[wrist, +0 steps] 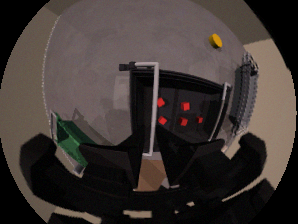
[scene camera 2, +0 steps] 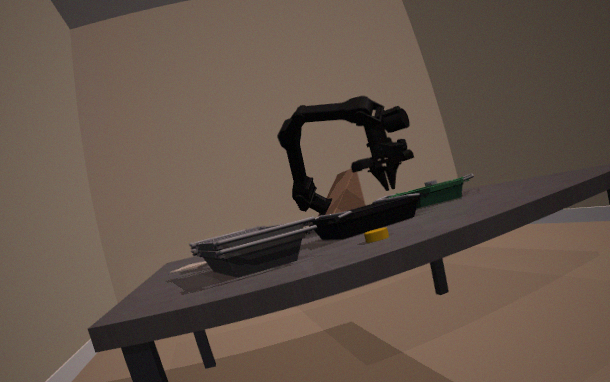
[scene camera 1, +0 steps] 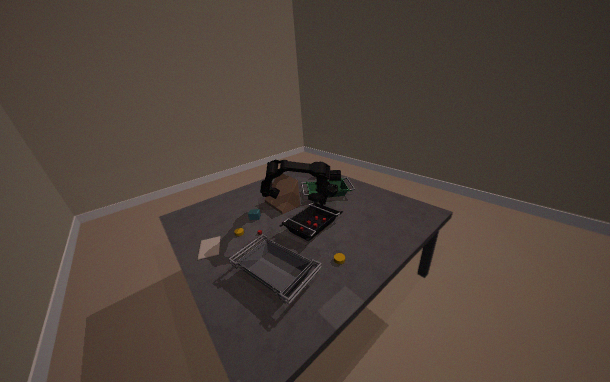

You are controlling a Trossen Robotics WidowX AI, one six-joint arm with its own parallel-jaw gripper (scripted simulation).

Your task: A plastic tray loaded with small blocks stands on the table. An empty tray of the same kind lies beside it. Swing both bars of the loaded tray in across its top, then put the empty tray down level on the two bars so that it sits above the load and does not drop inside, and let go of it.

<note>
In view: my gripper (scene camera 2: 390, 190) and a green tray (scene camera 2: 443, 191).
The green tray shows as well in the wrist view (wrist: 69, 136). My gripper is seen too in the wrist view (wrist: 150, 127).
</note>
